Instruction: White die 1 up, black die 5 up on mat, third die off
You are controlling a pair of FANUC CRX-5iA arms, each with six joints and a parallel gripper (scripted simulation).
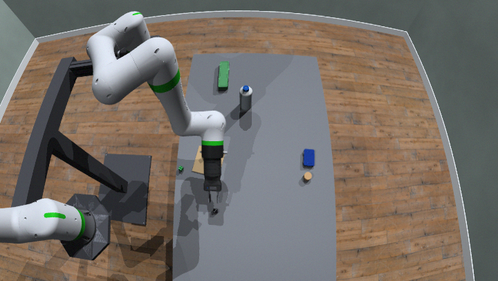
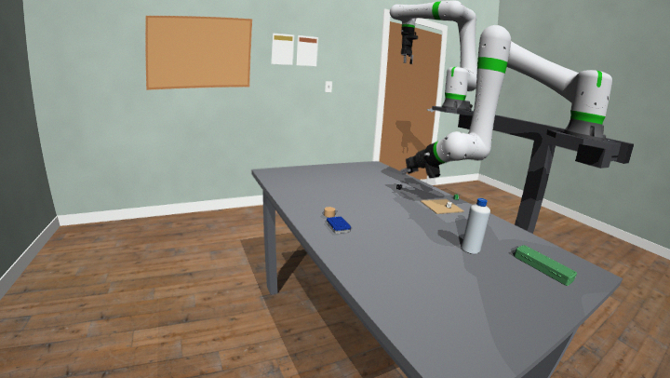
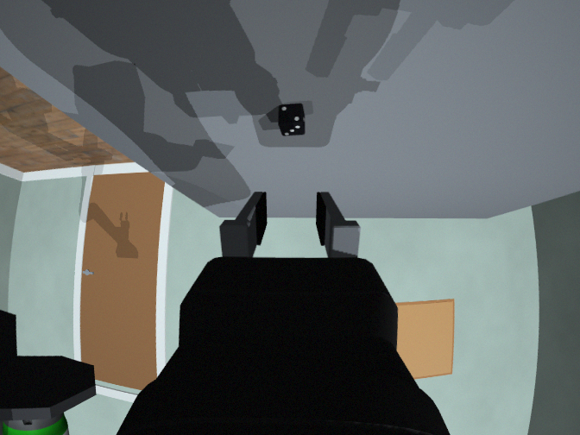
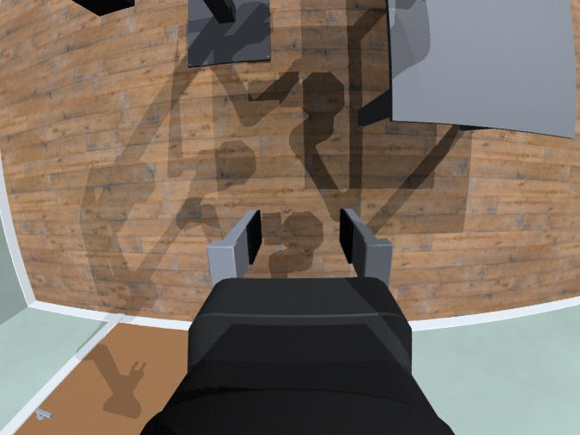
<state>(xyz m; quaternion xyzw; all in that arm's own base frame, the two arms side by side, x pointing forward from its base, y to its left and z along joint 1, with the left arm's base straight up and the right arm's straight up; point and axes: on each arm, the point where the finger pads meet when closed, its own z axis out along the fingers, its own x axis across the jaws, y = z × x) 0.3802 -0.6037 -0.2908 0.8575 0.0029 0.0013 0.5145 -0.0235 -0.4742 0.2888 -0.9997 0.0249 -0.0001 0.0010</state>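
Note:
My left hand is 90 mm above the black die, 40 mm to the left of it and 10 mm short of it. Also, from my left hand: tan mat (200 mm to the left, 100 mm below, 80 mm behind); then green die (210 mm behind, 130 mm to the left, 90 mm below); then white die (220 mm to the left, 100 mm behind, 90 mm below).

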